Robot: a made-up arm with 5 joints.
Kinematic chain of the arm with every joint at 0, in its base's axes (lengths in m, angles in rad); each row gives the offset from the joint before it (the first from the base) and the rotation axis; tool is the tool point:
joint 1: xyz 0 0 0.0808 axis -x
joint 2: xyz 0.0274 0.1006 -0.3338 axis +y
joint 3: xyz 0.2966 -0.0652 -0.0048 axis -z
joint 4: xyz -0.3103 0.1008 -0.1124 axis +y
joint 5: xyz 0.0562 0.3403 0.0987 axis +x
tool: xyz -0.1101 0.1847 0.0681
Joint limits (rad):
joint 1: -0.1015..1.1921
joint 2: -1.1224..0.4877
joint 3: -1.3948..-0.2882
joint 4: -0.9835..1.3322
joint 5: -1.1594..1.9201
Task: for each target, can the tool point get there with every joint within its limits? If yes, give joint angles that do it. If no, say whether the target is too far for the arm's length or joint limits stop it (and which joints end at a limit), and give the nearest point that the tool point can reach.
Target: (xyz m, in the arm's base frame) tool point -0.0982 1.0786 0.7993
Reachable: no: joint limits stop it (at a limit: joint 1, joint 2, joint 3) | nearest point -0.1082 0.5067 0.0000 | short by 0.983 m
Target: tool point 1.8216 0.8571 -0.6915
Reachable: no: too far | nearest point 0.1261 0.5565 -0.4232 | short by 1.743 m
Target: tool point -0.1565 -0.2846 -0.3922
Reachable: yes | joints 0.9921 -0.9525 -1.0019 1.0535 0.5557
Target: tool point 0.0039 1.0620 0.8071
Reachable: no: joint limits stop it (at a limit: joint 1, joint 2, joint 3) | nearest point -0.0840 0.5062 -0.0011 | short by 0.985 m
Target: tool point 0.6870 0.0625 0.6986
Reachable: no: joint limits stop it (at a limit: joint 1, joint 2, joint 3) | nearest point 0.0034 -0.2494 0.2849 | short by 0.858 m
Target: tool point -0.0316 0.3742 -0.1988
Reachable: yes | joints 0.1349 -0.1623 -0.4778 0.8484 0.9851
